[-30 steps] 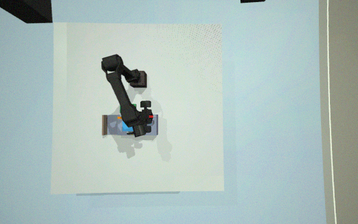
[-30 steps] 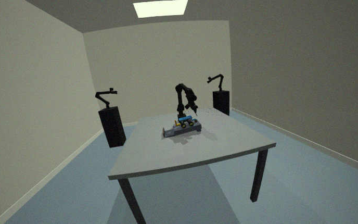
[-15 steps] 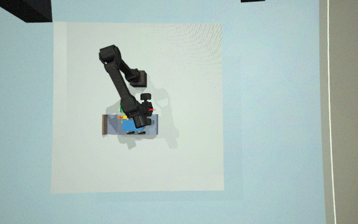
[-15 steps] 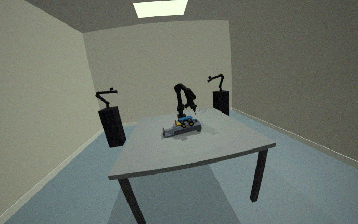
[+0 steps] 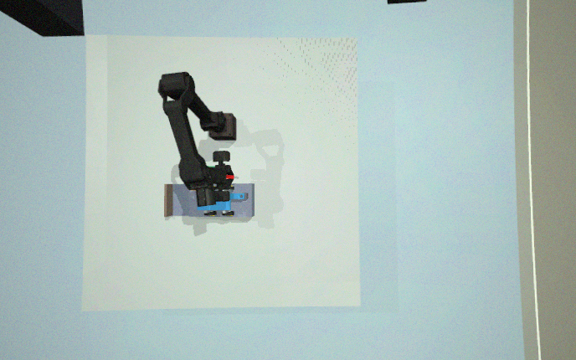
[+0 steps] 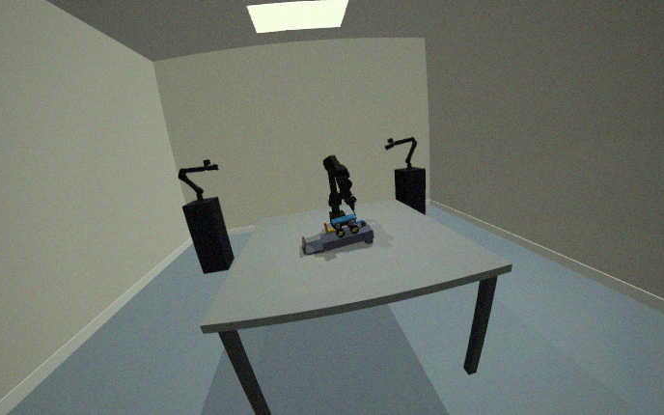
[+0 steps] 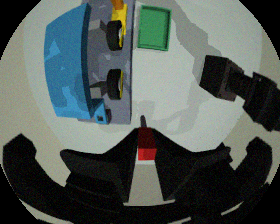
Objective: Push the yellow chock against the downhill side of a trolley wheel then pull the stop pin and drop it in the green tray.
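Now: the green tray 17 cm below my gripper tip, 16 cm to the right of it and 3 cm behind it. Also, from my gripper tip: red-headed stop pin right at my gripper tip; then grey ramp 12 cm below, 10 cm ahead, 8 cm to the right; then blue trolley 10 cm ahead, 8 cm to the right, 5 cm below.
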